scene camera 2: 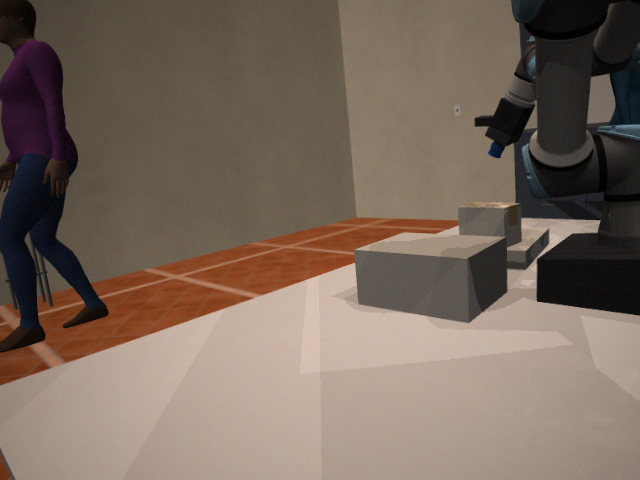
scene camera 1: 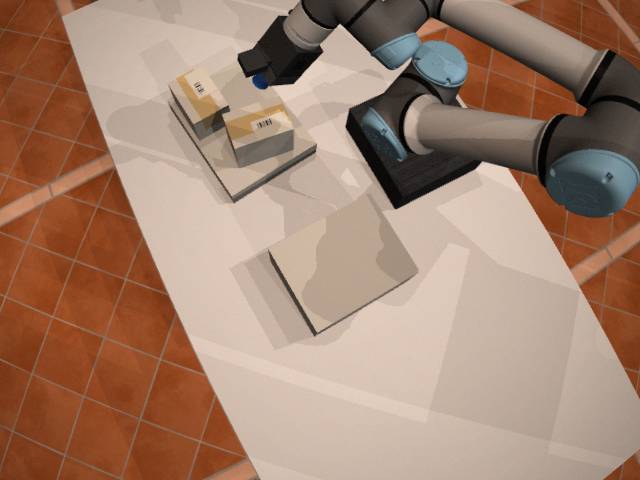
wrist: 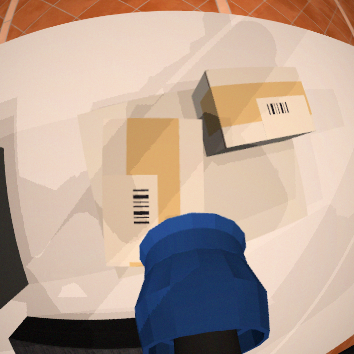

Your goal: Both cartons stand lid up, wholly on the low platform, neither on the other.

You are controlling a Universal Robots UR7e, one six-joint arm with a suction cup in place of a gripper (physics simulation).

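Frame: origin at the arm's base, x right, y ahead, z up, level; millimetres.
Seen in the pictures: hand, tool point: (scene camera 2: 494, 154) (scene camera 1: 260, 82) (wrist: 193, 254); arm's base, link origin: (scene camera 2: 638, 239).
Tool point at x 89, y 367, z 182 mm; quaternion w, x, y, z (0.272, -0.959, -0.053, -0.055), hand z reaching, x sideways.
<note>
Pixels of each thing's top centre, then the offset from my tool point to it. Level surfaces: height alone.
- nearer carton, top centre: (wrist: 152, 192) (scene camera 1: 257, 121) (scene camera 2: 489, 204) dy +16, dx -8, dz -133 mm
- low platform, top centre: (wrist: 205, 168) (scene camera 1: 239, 120) (scene camera 2: 495, 237) dy +43, dx +70, dz -237 mm
- taller grey block, top centre: (scene camera 1: 344, 260) (scene camera 2: 430, 243) dy -44, dx -358, dz -165 mm
- white table, surface height: dz -285 mm
The nearer carton (scene camera 1: 261, 129) (scene camera 2: 480, 224) (wrist: 155, 150), with tan tape and a barcode label on its lid, stands lid up on the low platform (scene camera 1: 232, 184) (scene camera 2: 518, 256) (wrist: 260, 185). The other carton (scene camera 1: 199, 95) (wrist: 260, 107) also stands lid up on it, close to the platform's left edge in scene camera 1; it is hidden in scene camera 2. Neither lies on the other. Their neighbouring corners are very close; I cannot tell whether they touch. My suction cup (scene camera 1: 260, 82) (scene camera 2: 495, 150) (wrist: 192, 227) is off, bare and tilted, in the air above the platform side, clear of both cartons.
A taller grey block (scene camera 1: 343, 268) (scene camera 2: 413, 279) stands in front of the platform on the white table (scene camera 1: 361, 372) (scene camera 2: 232, 403). The arm's black base (scene camera 1: 403, 180) (scene camera 2: 584, 279) is right of the platform. A person (scene camera 2: 36, 113) is on the floor beyond the table.
</note>
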